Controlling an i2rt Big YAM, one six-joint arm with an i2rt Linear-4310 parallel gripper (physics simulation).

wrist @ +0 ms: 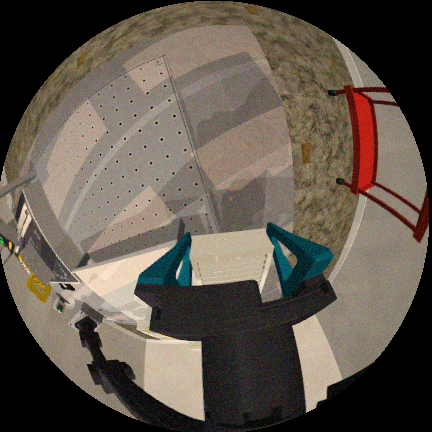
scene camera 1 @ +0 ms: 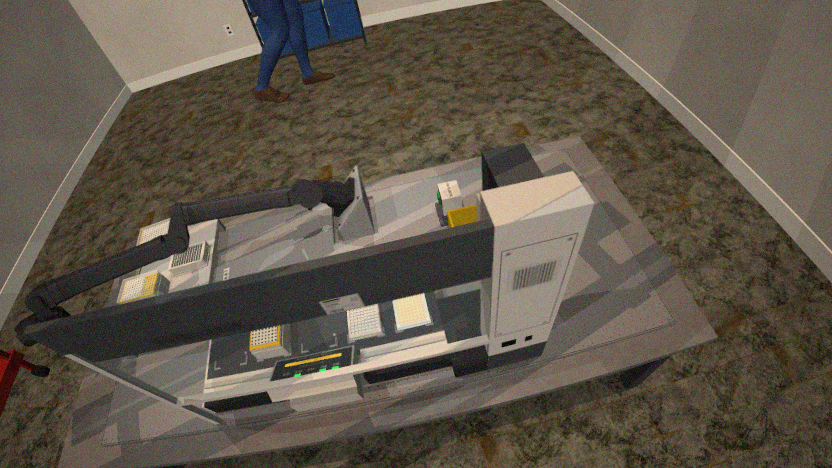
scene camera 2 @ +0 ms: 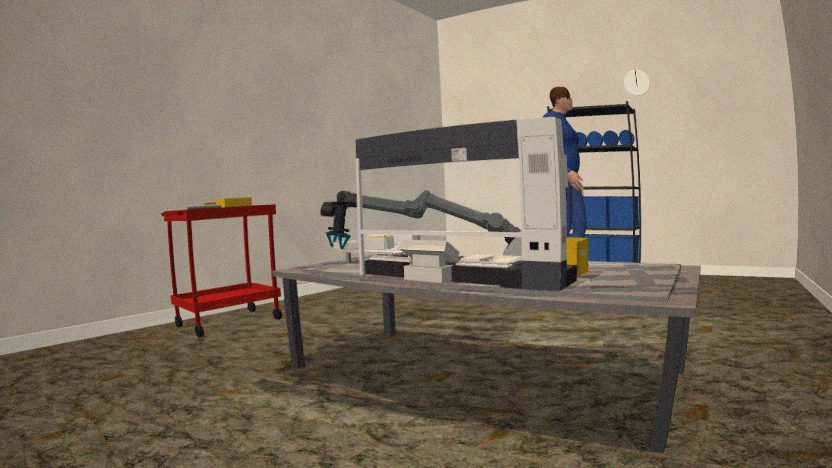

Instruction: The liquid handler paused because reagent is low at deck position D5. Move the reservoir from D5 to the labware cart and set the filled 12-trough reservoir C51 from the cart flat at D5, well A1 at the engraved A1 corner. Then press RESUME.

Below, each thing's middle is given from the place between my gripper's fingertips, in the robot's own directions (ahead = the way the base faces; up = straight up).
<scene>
I see the white ribbed reservoir (wrist: 223, 257) 70 mm behind my hand and 10 mm above it. From my hand the other things lie so: white tower (scene camera 1: 529, 212) (1180 mm to the left, 210 mm above, 60 mm ahead).
</scene>
